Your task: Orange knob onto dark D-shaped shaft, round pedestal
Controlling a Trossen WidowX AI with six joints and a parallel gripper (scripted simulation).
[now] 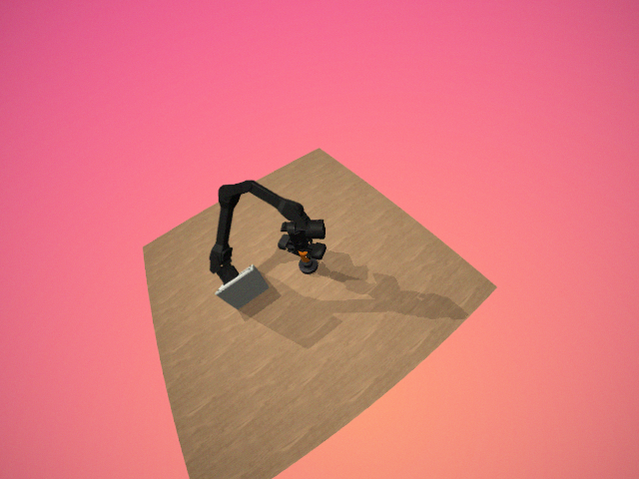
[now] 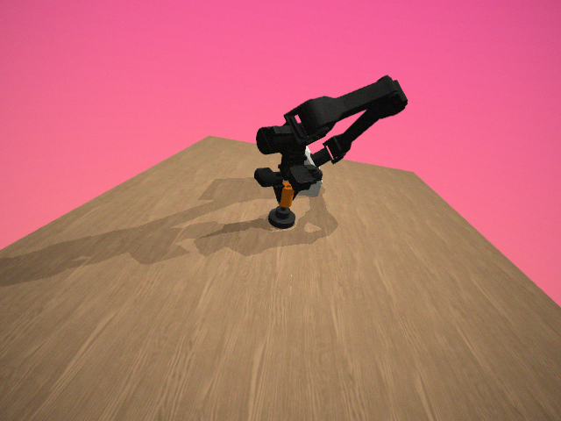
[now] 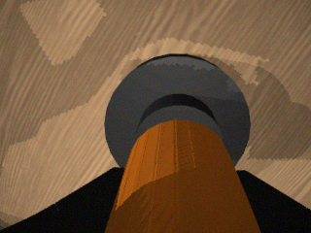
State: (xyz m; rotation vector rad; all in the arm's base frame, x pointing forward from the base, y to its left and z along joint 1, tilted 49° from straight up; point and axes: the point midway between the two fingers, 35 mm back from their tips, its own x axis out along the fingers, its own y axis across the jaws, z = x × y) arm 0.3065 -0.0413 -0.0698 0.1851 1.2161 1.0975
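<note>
Now: gripper tip 2 cm below the orange knob. Also, from my gripper tip: dark round pedestal (4 cm below).
</note>
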